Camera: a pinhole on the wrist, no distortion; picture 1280 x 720 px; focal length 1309.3 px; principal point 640.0 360.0 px. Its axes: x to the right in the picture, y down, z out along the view. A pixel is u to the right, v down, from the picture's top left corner.
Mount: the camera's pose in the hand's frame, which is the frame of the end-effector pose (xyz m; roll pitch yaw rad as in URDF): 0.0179 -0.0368 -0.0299 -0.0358 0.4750 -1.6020
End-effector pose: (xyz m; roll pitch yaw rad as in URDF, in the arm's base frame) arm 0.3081 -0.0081 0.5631 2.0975 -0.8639 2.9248
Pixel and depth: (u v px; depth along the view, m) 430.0 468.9 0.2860
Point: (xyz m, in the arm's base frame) 0.1356 0.1808 0.4491
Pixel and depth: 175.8 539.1 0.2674
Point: 0.1648 0.2058 0.4869
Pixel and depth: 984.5 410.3 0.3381
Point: 0.0393 0.1148 0.3632
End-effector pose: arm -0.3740 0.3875 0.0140 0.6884 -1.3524 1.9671
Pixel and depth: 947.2 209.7 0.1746
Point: -0.2077 0.4724 0.0114
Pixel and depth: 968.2 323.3 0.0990
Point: -0.2851 0.4604 0.0237
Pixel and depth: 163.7 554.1 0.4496
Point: 0.0522 0.2936 0.1709
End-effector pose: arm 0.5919 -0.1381 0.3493 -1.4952 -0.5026 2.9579
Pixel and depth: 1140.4 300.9 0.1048
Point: 0.6315 -0.1819 0.4643
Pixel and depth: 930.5 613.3 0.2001
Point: 0.6039 -0.2556 0.5336
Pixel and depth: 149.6 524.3 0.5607
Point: 0.4706 -0.6775 0.5319
